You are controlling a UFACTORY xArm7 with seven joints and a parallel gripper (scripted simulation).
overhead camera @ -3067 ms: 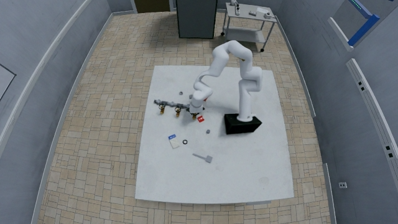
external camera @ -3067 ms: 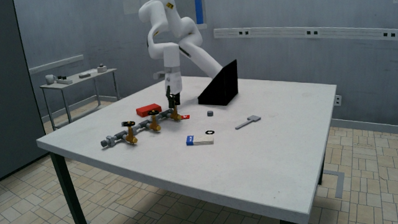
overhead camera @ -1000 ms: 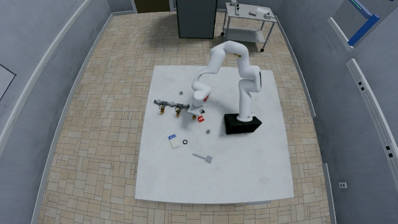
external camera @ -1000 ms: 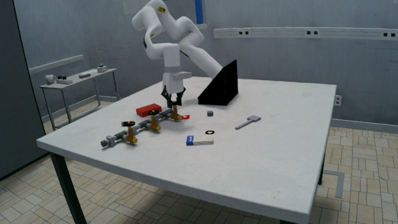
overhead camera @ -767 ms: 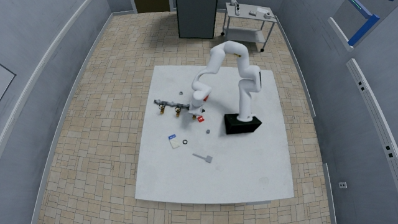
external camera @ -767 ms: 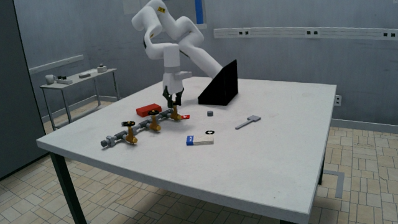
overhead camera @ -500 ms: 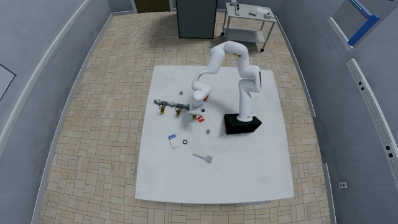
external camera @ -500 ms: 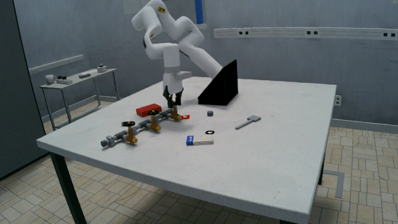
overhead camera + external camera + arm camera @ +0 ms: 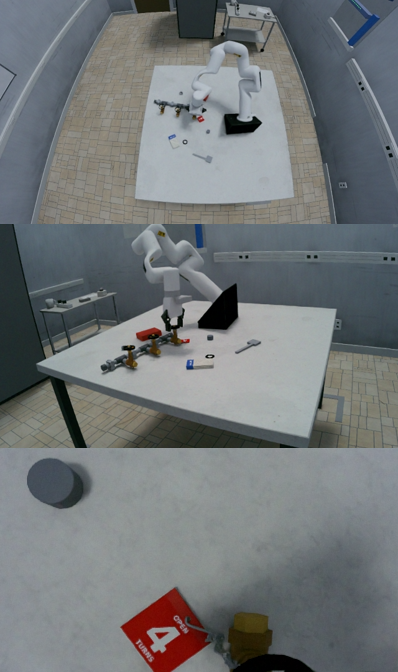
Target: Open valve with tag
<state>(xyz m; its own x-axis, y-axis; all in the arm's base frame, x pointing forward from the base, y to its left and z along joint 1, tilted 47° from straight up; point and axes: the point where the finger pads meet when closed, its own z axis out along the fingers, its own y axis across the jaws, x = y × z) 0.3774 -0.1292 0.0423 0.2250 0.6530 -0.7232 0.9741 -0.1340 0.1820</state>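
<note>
Now: the red tag 90 mm below my hand, 40 mm behind it and 30 mm to the left of it. Also, from my hand: white box: 200 mm to the left, 190 mm ahead, 90 mm below; then red block: 210 mm to the right, 80 mm below, 80 mm behind; then grey flat tool: 360 mm to the left, 90 mm below, 30 mm behind.
</note>
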